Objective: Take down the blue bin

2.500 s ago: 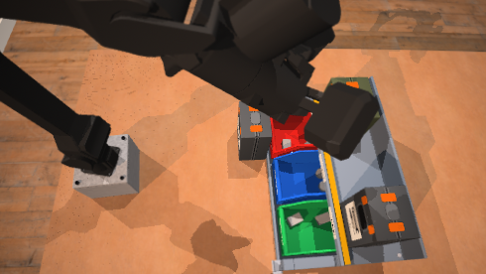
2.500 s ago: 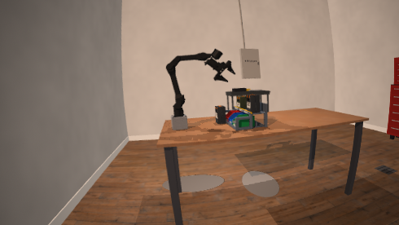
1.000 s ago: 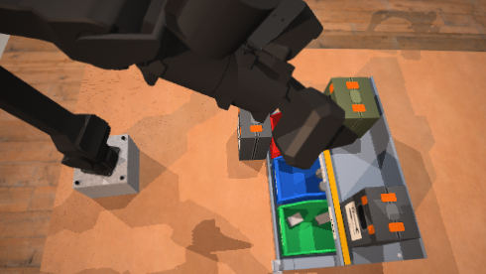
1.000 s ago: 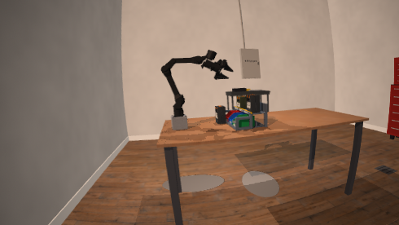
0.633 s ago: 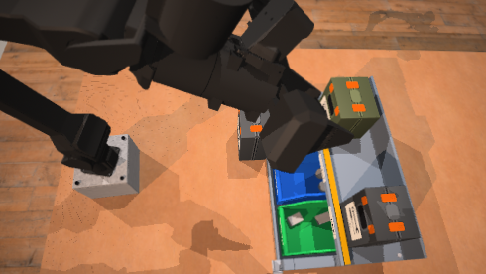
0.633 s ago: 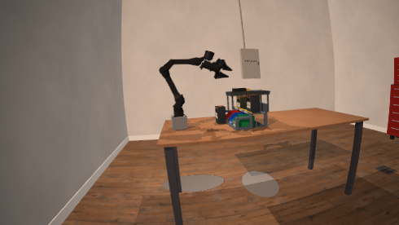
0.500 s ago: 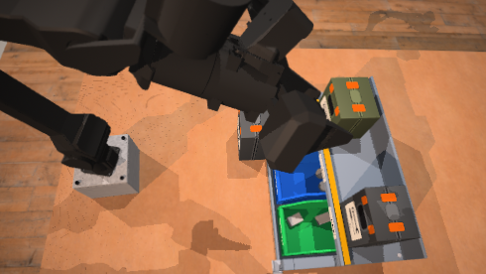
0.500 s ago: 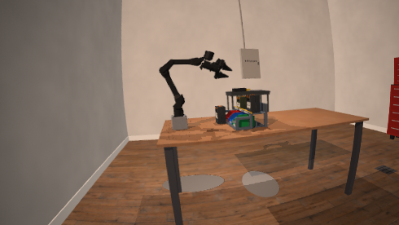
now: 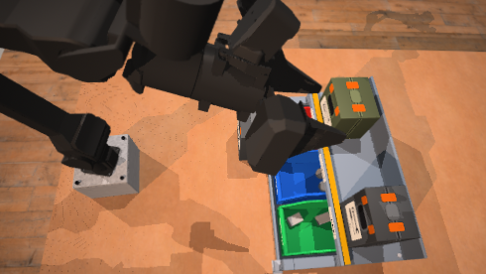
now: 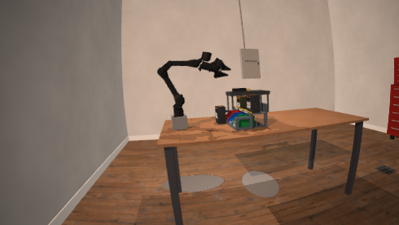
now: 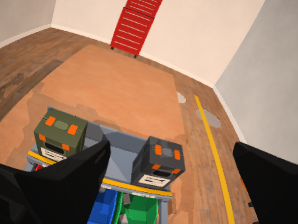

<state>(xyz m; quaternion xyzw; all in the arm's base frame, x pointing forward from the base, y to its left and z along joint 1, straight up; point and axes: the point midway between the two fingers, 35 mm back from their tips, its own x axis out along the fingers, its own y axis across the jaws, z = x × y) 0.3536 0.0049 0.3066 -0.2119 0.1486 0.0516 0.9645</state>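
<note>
Right now my hand is 35 cm above the blue open bin, 9 cm short of it and 4 cm to the right of it. Round my hand: green bin (35 cm below, 11 cm ahead, 7 cm to the right); yellow rail (29 cm below, 12 cm ahead, 5 cm to the left); olive case (25 cm below, 17 cm to the left, 14 cm ahead).
</note>
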